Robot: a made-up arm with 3 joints. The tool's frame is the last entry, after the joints.
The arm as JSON. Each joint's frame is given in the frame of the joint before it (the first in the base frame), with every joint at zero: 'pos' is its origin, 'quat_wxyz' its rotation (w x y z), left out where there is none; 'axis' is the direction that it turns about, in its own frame. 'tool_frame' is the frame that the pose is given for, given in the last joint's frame.
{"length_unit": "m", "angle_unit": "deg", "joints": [
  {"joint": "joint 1", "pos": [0.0, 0.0, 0.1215], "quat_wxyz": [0.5, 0.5, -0.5, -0.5], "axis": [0.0, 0.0, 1.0]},
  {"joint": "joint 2", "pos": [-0.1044, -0.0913, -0.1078], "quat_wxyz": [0.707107, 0.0, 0.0, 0.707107], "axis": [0.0, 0.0, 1.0]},
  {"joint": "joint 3", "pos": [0.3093, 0.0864, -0.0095], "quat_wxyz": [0.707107, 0.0, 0.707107, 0.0], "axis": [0.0, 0.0, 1.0]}
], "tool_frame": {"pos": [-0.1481, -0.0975, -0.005]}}
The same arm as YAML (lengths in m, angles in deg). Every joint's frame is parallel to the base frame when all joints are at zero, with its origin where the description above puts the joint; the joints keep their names.
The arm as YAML. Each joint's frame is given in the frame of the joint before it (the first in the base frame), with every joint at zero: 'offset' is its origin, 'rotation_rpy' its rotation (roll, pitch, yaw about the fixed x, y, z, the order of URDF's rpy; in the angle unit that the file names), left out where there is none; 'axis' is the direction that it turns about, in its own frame. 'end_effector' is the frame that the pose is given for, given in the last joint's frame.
length_unit: m
angle_unit: deg
chain:
  - id: joint 1
    offset: [0.0, 0.0, 0.1215]
    axis: [-1.0, 0.0, 0.0]
  - id: joint 2
    offset: [0.1078, 0.1044, -0.0913]
    axis: [-1.0, 0.0, 0.0]
  - id: joint 3
    offset: [0.0095, 0.0864, 0.3093]
    axis: [0.0, 0.0, 1.0]
end_effector:
  offset: [-0.1481, -0.0975, -0.005]

